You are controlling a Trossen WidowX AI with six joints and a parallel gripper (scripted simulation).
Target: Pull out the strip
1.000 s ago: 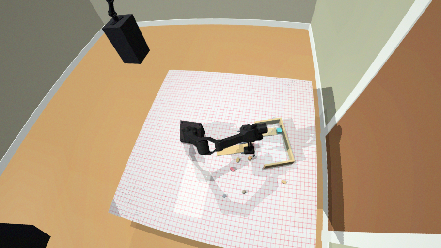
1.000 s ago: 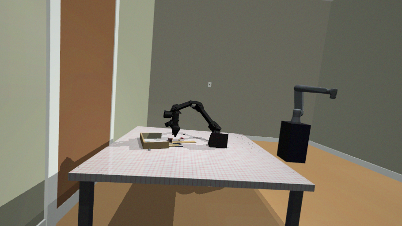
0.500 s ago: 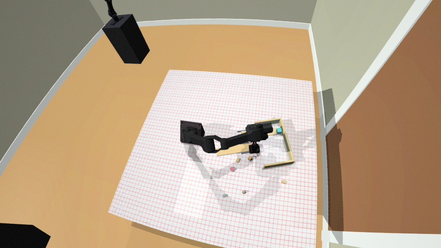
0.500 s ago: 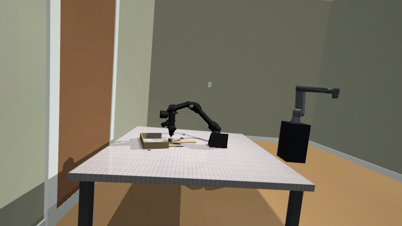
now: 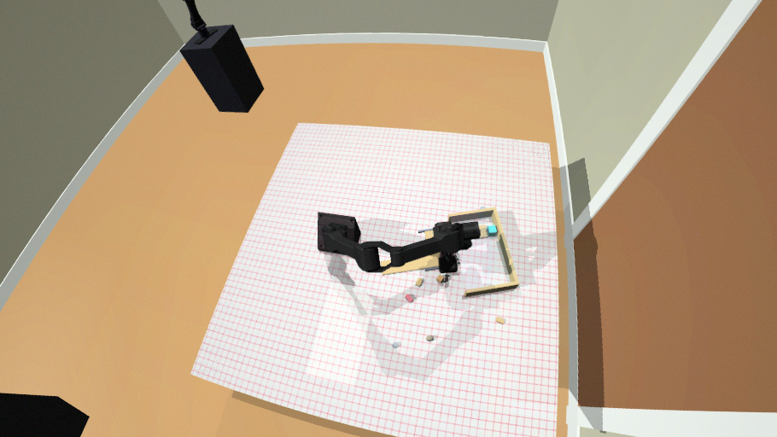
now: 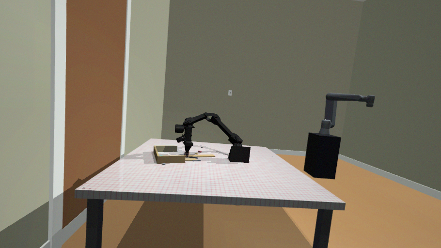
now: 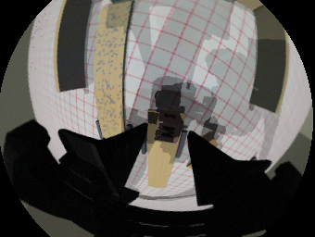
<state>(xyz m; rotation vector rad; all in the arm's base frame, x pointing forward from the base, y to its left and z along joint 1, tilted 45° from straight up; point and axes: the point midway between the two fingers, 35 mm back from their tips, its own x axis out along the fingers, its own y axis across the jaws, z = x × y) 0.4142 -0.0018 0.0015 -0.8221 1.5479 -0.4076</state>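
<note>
The pink labelled cube lies 10 mm below my gripper tip. The rest, counted from my gripper tip: tan strip (110 mm behind, 40 mm to the right, 30 mm below).
</note>
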